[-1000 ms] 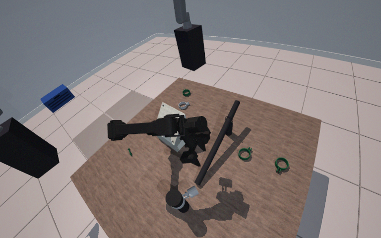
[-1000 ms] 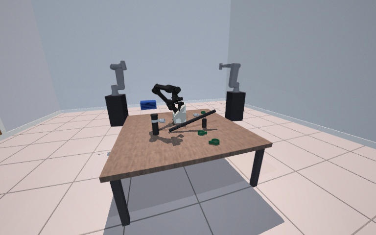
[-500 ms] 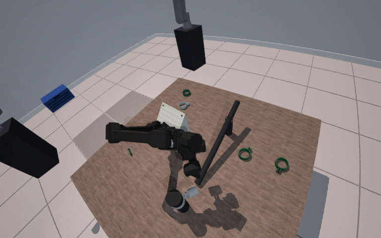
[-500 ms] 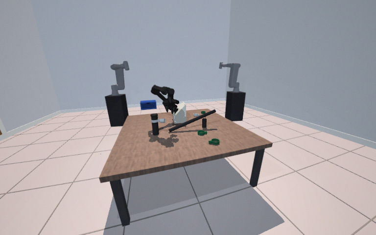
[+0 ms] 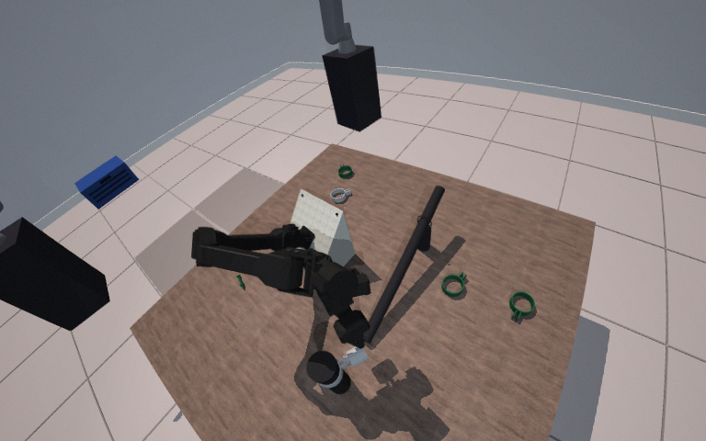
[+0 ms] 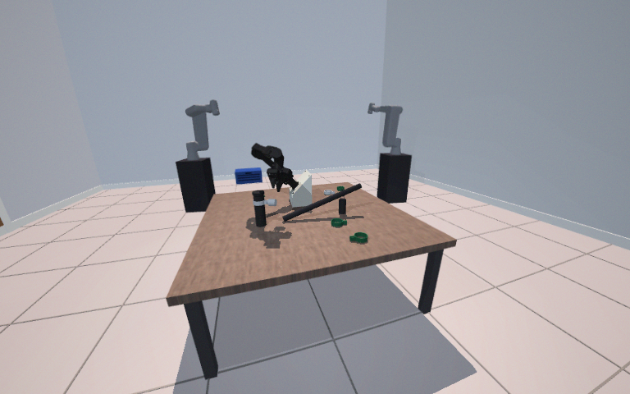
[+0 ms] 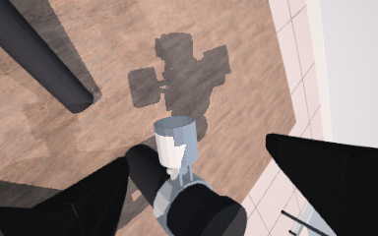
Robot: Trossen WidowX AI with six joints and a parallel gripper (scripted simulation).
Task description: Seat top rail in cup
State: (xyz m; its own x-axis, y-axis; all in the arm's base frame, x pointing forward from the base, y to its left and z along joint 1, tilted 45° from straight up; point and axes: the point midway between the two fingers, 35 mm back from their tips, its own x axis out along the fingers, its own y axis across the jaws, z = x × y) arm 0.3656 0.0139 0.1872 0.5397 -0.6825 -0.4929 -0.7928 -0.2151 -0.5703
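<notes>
Right now the grey rail-end cup is 70 mm below my gripper tip, 40 mm to the right of it and 10 mm ahead of it. The rest, counted from my gripper tip: small green piece (540 mm behind, 200 mm below, 140 mm to the right); then small black post (420 mm to the left, 120 mm behind, 110 mm below).
</notes>
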